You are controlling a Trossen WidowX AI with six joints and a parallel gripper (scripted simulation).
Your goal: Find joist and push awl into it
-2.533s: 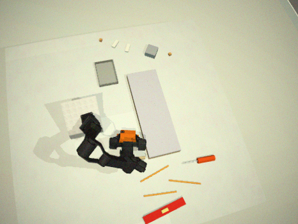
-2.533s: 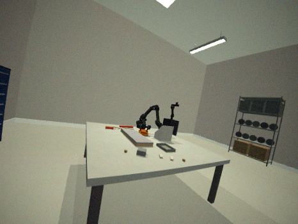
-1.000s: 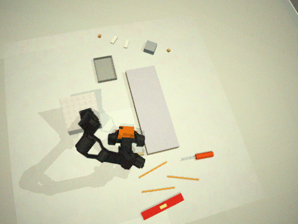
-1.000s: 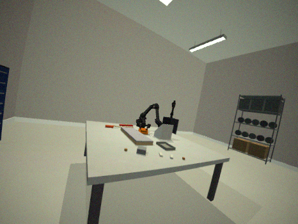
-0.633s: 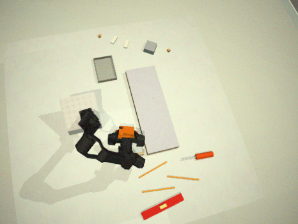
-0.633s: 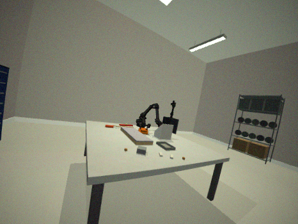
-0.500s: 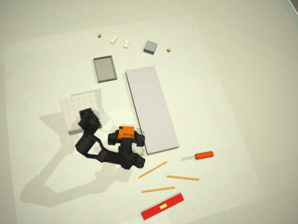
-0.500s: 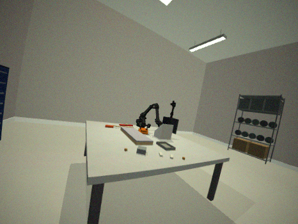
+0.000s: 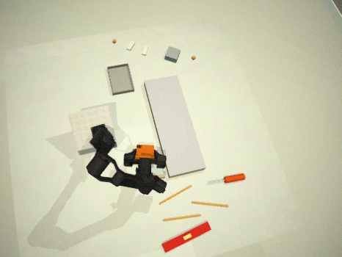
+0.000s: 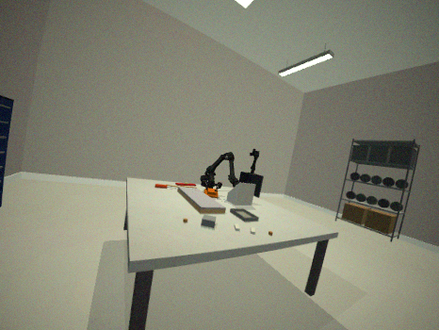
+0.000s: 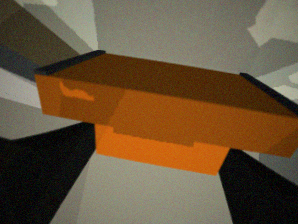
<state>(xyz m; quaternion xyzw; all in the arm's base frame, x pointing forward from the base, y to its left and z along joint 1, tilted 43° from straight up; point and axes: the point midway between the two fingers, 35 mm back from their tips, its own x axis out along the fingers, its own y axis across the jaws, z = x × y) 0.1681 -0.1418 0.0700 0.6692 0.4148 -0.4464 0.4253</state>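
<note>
The orange stud finder is 1 cm behind my gripper tip and 1 cm to the left of it. The rest, counted from my gripper tip: grey tray 43 cm to the left, 4 cm below; then awl 2 cm behind, 12 cm to the right, 5 cm below; then small light 2 cm behind, 2 cm to the left, 1 cm above.
</note>
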